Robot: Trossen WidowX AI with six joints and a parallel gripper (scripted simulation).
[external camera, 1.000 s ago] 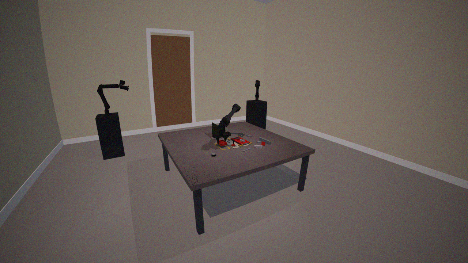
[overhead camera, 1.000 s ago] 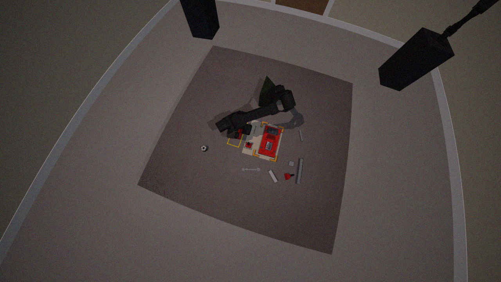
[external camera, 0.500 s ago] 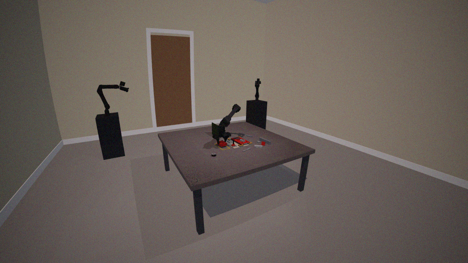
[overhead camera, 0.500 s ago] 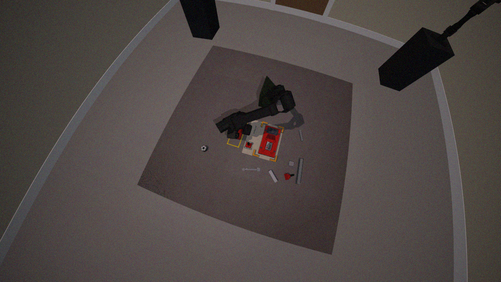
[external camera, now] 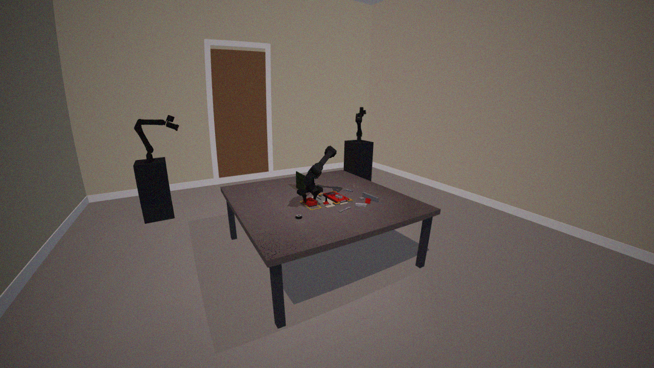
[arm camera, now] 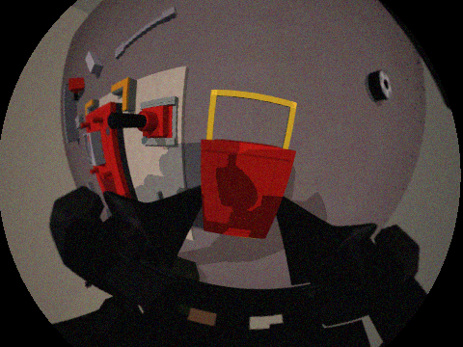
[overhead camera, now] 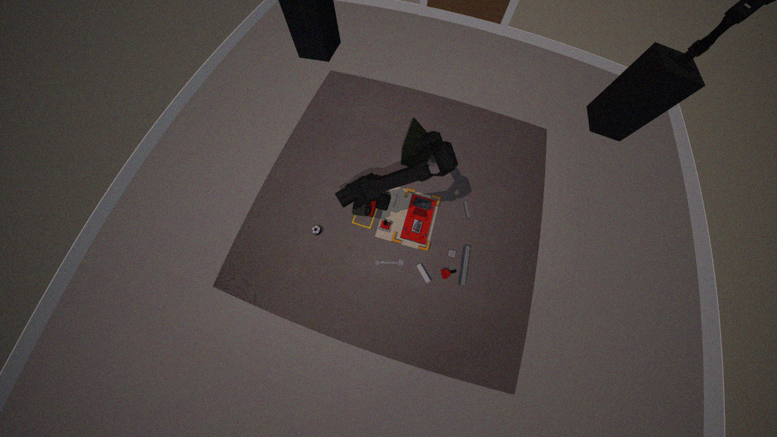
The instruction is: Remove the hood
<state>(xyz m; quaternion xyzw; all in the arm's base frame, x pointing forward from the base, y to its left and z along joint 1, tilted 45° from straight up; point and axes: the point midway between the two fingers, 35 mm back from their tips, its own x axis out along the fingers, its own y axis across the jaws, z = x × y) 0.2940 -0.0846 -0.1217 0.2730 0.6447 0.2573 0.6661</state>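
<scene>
The hood lies 10 mm above my gripper tip. From my gripper tip the other things lie so: white wheel (170 mm ahead, 180 mm to the right, 10 mm below).
</scene>
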